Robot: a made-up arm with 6 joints. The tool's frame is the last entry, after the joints. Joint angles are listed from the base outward. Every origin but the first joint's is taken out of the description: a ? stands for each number. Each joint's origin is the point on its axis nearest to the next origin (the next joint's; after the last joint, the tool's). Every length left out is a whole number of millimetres.
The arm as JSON. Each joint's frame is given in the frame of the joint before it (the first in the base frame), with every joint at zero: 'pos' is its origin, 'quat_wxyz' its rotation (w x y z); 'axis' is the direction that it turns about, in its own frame. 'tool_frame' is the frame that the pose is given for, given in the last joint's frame.
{
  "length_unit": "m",
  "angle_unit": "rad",
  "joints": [
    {
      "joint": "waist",
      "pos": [
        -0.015,
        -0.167,
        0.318
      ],
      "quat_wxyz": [
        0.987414,
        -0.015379,
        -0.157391,
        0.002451
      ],
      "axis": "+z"
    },
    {
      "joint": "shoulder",
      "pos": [
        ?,
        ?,
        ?
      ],
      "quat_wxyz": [
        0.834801,
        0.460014,
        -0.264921,
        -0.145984
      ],
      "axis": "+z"
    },
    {
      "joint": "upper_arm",
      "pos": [
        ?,
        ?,
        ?
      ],
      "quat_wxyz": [
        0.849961,
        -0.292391,
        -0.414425,
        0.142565
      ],
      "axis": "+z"
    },
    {
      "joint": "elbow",
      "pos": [
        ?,
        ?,
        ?
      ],
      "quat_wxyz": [
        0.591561,
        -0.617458,
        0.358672,
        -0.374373
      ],
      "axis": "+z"
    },
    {
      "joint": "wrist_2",
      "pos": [
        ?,
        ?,
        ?
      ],
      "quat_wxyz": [
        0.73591,
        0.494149,
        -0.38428,
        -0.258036
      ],
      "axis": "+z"
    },
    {
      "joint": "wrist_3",
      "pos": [
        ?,
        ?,
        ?
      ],
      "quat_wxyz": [
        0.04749,
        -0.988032,
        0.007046,
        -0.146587
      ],
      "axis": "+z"
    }
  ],
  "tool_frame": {
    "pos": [
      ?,
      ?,
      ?
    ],
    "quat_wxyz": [
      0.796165,
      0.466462,
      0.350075,
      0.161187
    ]
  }
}
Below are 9 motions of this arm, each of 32 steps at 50 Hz.
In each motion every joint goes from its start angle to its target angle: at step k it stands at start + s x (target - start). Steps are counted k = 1, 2, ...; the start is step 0. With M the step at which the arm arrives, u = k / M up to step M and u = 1 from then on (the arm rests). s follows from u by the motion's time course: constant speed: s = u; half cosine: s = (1 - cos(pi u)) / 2; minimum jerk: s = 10 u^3 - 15 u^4 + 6 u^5.
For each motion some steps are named. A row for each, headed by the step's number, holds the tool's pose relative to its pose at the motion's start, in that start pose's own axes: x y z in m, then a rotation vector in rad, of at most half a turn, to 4 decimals.
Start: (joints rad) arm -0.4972 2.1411 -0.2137 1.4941 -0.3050 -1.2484
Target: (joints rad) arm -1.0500 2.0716 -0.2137 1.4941 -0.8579 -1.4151
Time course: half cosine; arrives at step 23
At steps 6, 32:
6: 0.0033 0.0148 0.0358 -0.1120 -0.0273 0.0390
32: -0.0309 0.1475 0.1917 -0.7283 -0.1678 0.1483

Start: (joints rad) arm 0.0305 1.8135 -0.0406 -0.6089 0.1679 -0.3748
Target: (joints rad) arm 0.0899 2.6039 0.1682 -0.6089 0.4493 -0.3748
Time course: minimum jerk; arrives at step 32
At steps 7, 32:
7: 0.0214 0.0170 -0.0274 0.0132 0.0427 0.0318
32: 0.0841 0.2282 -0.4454 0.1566 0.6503 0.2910

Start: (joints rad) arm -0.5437 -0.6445 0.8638 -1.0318 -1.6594 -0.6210
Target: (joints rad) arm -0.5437 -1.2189 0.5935 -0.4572 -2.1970 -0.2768
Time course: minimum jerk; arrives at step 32
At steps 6, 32:
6: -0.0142 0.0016 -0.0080 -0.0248 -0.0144 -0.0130
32: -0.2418 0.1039 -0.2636 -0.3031 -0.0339 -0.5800

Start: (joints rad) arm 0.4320 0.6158 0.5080 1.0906 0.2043 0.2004
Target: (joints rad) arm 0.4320 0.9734 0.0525 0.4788 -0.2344 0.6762
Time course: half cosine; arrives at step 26
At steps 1, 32:
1: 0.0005 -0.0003 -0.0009 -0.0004 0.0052 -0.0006
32: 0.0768 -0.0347 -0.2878 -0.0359 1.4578 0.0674

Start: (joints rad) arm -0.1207 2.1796 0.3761 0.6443 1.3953 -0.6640
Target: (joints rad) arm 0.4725 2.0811 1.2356 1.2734 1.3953 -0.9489
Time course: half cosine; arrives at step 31
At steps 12, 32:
12: -0.0265 -0.0192 0.0112 0.1757 -0.1222 -0.1946
32: -0.0561 -0.0079 0.0334 0.4968 -0.5041 -0.4488

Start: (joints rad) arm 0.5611 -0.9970 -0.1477 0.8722 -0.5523 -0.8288
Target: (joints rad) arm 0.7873 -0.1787 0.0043 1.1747 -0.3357 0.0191
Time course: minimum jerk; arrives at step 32
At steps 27, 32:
27: 0.2710 0.2584 -0.4040 0.5414 -0.0827 0.8868
32: 0.2774 0.2724 -0.4092 0.5505 -0.0953 0.9148

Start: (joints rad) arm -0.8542 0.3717 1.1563 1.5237 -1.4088 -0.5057
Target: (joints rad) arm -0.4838 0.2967 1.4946 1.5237 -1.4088 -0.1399
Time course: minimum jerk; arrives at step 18
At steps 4, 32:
4: 0.0093 -0.0040 -0.0110 0.0097 -0.0031 0.0155
32: 0.1479 -0.0199 -0.1403 0.1331 -0.0383 0.2288

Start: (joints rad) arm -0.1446 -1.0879 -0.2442 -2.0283 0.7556 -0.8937
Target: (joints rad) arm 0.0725 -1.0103 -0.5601 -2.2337 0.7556 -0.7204
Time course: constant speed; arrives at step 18
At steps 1, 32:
1: -0.0049 -0.0002 -0.0010 -0.0072 0.0026 0.0000
32: -0.0953 -0.0120 -0.0104 -0.1138 0.0617 -0.0252

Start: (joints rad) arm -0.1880 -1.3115 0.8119 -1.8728 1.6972 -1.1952
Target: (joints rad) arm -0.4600 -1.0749 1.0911 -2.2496 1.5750 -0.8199
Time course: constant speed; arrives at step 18
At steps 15, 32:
15: 0.0729 0.0884 0.0909 -0.5162 0.1922 0.4708
32: 0.0815 0.1101 0.1054 -0.6390 0.2159 0.5470

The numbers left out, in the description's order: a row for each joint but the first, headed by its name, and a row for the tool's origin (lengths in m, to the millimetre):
shoulder: 0.214 0.033 0.0
upper_arm: -0.179 0.313 0.0
elbow: 0.207 0.11 0.0
wrist_2: -0.1 -0.133 0.0
wrist_3: -0.077 -0.054 0.0
tool: 0.085 -0.088 0.0

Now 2 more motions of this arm.
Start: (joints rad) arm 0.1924 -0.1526 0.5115 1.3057 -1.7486 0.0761
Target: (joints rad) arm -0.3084 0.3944 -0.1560 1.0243 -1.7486 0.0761
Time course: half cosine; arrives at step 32
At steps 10, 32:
10: 0.0473 0.0184 0.0254 -0.0465 0.1376 0.1661
32: 0.1958 0.1618 0.0824 -0.2071 0.5397 0.7024

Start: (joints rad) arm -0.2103 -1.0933 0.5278 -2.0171 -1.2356 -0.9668
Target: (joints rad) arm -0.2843 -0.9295 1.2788 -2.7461 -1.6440 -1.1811
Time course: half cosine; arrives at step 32
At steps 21, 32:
21: 0.0951 0.0926 0.0741 -0.4425 0.8133 -0.1984
32: 0.1334 0.1317 0.0860 -0.6085 1.0914 -0.3088

